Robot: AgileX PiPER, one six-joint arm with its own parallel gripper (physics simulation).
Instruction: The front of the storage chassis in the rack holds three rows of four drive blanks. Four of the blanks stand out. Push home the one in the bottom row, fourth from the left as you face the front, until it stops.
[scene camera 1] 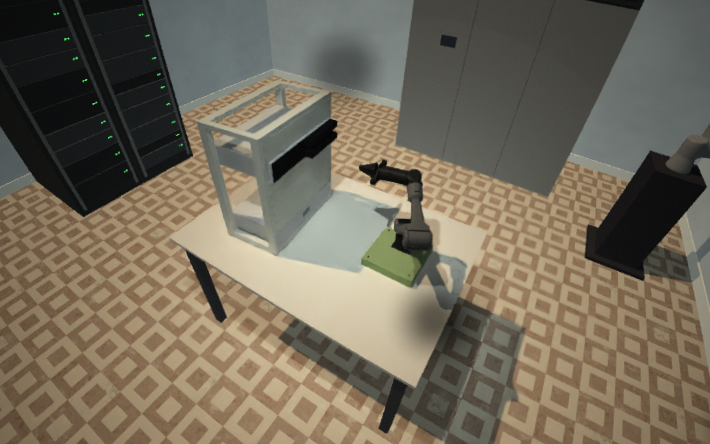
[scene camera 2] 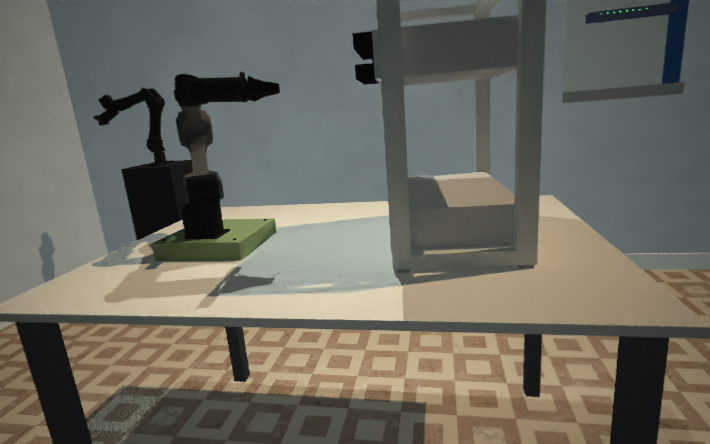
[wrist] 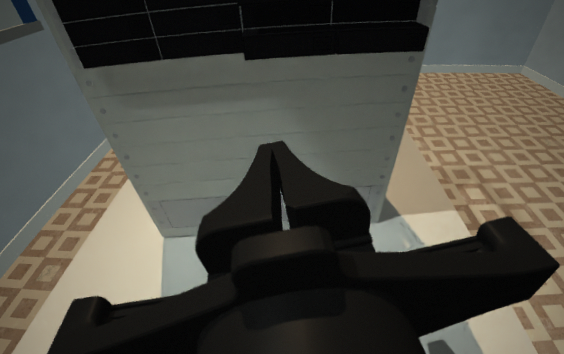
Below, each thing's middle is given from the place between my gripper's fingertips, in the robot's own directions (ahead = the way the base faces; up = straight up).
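The pale rack (scene camera 2: 472, 209) is there for me to see, 390 mm ahead of my hand, 60 mm to the left of it and 110 mm below it.
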